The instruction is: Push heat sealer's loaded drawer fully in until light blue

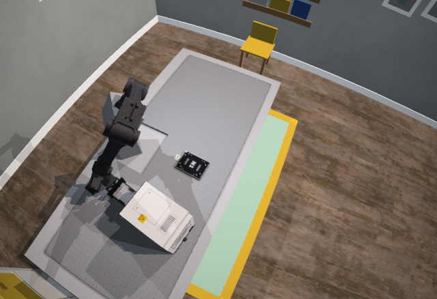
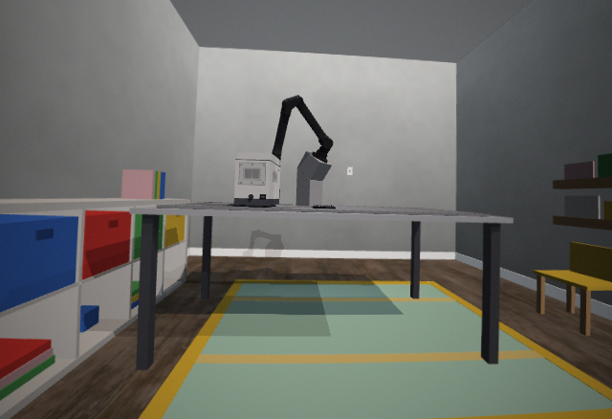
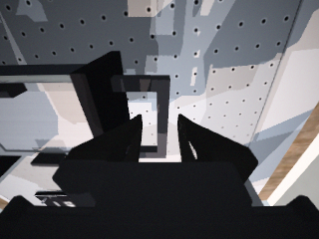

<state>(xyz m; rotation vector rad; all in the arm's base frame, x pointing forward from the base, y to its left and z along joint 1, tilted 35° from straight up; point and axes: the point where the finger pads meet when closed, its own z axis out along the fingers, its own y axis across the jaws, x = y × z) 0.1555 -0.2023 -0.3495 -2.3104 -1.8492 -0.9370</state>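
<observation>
Now: hand 100 mm short of the dark sealer drawer, 10 mm to the left of it and 10 mm above it.
</observation>
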